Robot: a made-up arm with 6 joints.
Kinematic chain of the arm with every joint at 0, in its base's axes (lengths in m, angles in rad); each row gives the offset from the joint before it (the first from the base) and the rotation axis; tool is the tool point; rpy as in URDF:
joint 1: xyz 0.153 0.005 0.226 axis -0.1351 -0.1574 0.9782
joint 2: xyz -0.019 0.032 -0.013 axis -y
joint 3: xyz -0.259 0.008 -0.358 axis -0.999 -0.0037 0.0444
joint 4: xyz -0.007 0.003 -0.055 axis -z
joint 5: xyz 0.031 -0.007 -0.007 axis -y
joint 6: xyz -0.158 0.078 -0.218 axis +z
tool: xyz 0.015 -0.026 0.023 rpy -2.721 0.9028 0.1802
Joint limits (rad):
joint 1: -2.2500..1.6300
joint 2: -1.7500..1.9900
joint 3: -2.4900..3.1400
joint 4: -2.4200..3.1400
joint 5: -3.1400..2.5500
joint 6: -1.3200..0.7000
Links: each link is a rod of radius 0.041 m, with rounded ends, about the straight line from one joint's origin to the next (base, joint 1, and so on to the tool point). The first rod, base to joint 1, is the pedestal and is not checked.
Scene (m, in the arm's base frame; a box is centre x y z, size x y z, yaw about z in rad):
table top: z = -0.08
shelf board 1: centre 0.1 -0.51 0 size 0.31 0.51 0.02 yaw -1.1
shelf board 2: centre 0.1 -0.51 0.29 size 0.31 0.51 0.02 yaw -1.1
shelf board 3: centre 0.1 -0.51 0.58 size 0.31 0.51 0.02 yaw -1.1
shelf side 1: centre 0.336 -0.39 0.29 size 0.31 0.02 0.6 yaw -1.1
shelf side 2: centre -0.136 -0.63 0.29 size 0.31 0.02 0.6 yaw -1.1
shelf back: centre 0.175 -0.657 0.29 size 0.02 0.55 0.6 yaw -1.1
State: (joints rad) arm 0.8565 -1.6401 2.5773 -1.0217 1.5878 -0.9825
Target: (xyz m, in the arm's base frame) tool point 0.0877 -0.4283 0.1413
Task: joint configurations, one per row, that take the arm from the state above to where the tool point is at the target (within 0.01 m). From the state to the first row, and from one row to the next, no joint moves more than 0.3 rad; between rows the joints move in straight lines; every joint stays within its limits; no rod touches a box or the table.
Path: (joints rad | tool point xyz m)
1: 0.6498 -1.5891 2.6928 -1.0671 1.4789 -0.9715 | 0.0857 -0.3350 0.4123
2: 0.4432 -1.5381 2.8084 -1.1126 1.3700 -0.9606 | 0.0553 -0.2759 0.4125
3: 0.2365 -1.4870 2.9239 -1.1580 1.2610 -0.9496 | 0.0352 -0.2090 0.4187
4: 0.3093 -1.3798 2.8739 -0.8941 1.4255 -0.9457 | 0.0072 -0.2507 0.3333
5: 0.3821 -1.2726 2.8238 -0.6302 1.5900 -0.9417 | -0.0051 -0.2633 0.2357
6: 0.4549 -1.1654 2.7737 -0.3663 1.7545 -0.9377 | -0.0060 -0.2441 0.1413
7: 0.6521 -1.1328 2.6333 -0.5397 1.7811 -0.9520 | 0.0333 -0.3414 0.1401
8: 0.8493 -1.1001 2.4930 -0.7131 1.8076 -0.9664 | 0.0877 -0.4283 0.1413

